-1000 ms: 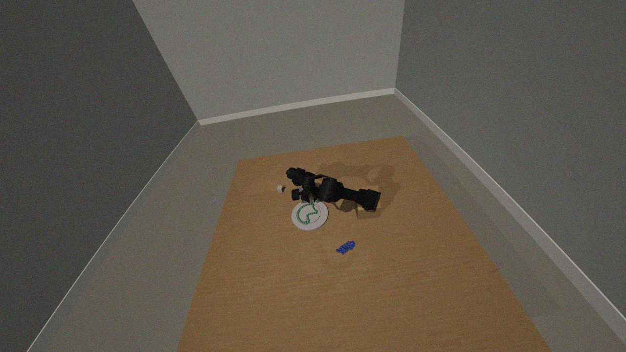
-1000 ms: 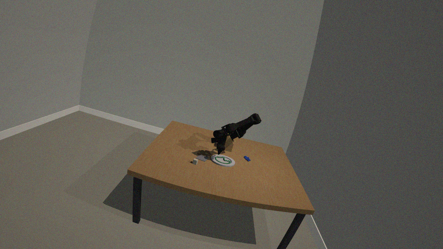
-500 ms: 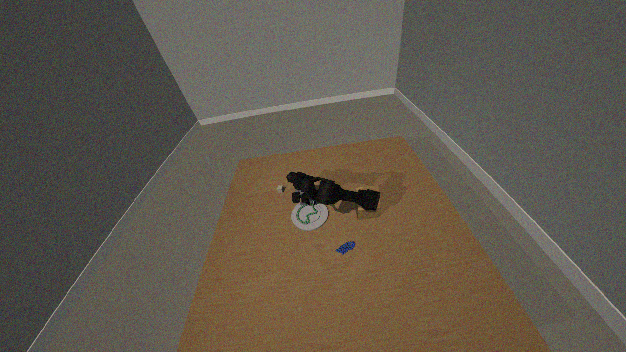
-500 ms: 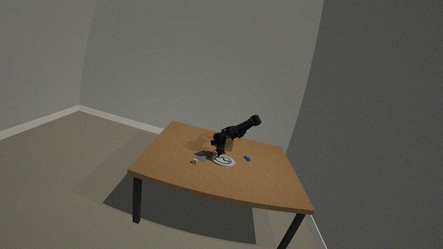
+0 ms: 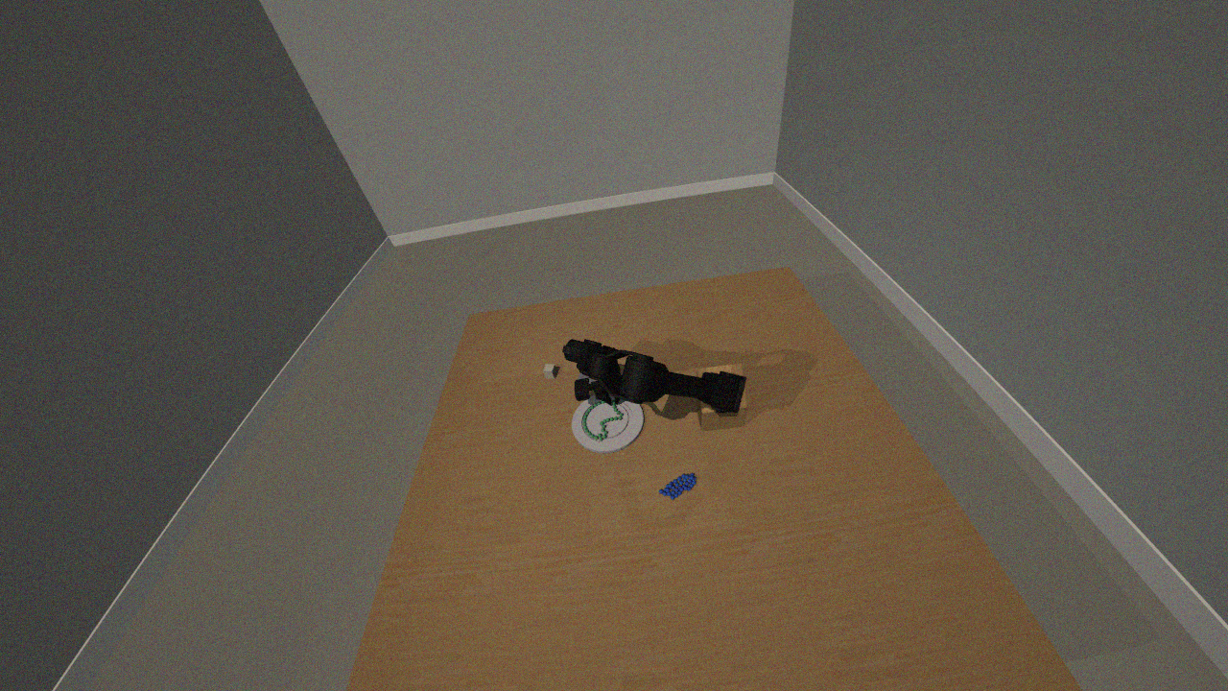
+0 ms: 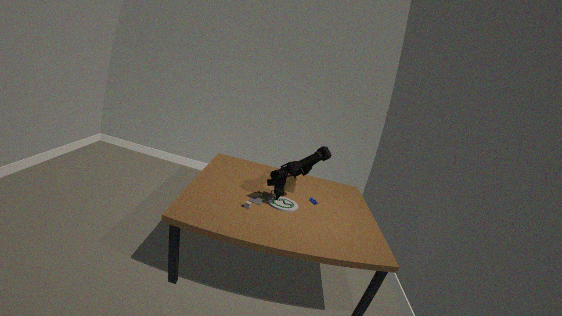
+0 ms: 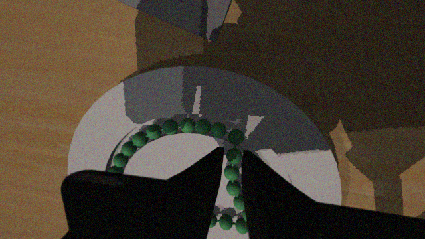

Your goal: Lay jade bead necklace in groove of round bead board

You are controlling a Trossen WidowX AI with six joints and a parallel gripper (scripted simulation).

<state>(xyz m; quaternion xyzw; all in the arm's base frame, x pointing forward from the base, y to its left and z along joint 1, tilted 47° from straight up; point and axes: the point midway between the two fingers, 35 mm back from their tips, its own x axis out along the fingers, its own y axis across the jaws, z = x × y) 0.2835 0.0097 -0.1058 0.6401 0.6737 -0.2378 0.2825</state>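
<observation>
My gripper tip is 2 cm short of the round bead board, 5 cm to the right of it and 1 cm above it. From my gripper tip the other things lie so: pale block 20 cm ahead, 15 cm to the right; flat grey plate 6 cm ahead, 11 cm to the right, 1 cm below.
</observation>
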